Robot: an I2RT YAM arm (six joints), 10 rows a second.
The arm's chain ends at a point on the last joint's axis. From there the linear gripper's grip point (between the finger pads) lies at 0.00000 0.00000 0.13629 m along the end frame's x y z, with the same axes.
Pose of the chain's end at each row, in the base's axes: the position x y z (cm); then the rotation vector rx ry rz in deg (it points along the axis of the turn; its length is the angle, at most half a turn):
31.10 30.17 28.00 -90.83 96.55 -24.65
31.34 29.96 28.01 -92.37 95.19 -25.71
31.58 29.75 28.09 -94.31 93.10 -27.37
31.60 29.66 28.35 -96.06 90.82 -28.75
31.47 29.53 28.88 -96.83 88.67 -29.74
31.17 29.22 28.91 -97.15 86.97 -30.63
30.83 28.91 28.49 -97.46 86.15 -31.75
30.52 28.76 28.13 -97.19 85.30 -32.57
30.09 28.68 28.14 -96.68 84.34 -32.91
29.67 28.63 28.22 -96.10 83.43 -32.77
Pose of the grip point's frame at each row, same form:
40.88 33.64 19.17 -90.83 96.55 -24.65
41.15 33.41 19.20 -92.37 95.19 -25.71
41.46 33.18 19.35 -94.31 93.10 -27.37
41.56 33.14 19.72 -96.06 90.82 -28.75
41.55 33.13 20.44 -96.83 88.67 -29.74
41.37 32.91 20.66 -97.15 86.97 -30.63
41.13 32.54 20.34 -97.46 86.15 -31.75
40.95 32.39 20.15 -97.19 85.30 -32.57
40.63 32.41 20.35 -96.68 84.34 -32.91
40.29 32.52 20.61 -96.10 83.43 -32.77

